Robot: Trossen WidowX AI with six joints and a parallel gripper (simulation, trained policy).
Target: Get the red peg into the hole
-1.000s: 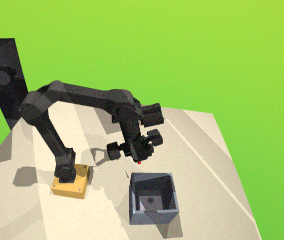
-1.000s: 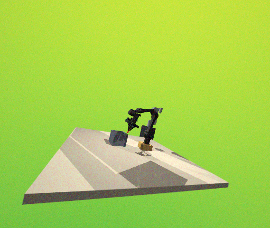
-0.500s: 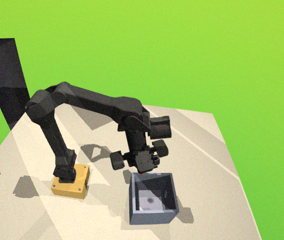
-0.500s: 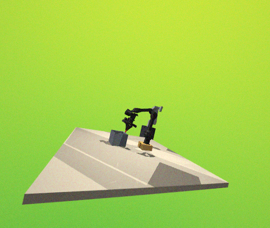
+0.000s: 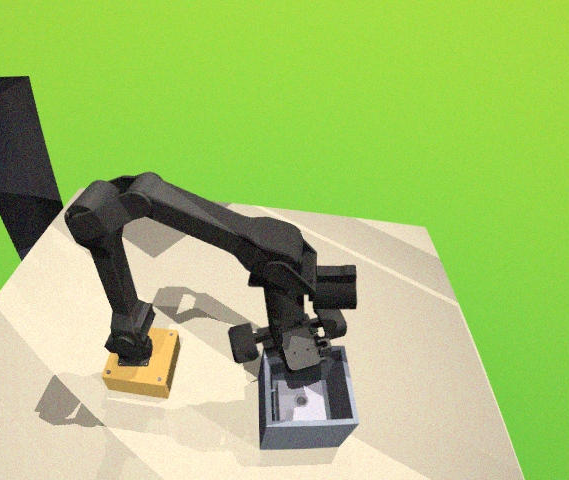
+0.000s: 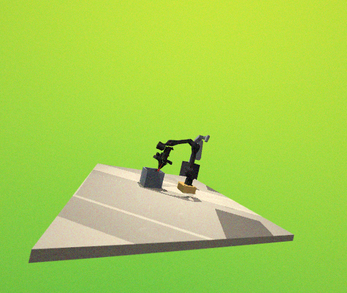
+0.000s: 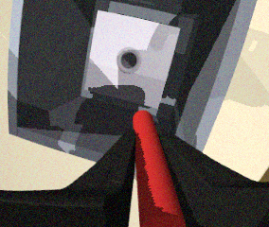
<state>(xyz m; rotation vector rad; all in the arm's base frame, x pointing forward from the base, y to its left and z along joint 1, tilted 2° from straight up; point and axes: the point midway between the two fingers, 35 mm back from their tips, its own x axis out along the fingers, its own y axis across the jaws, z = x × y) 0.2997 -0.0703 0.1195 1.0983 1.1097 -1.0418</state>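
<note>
The light plate lies 11 cm below my gripper tip, 4 cm to the right of it and 3 cm ahead of it. From my gripper tip the other things lie so: red peg 2 cm above.
</note>
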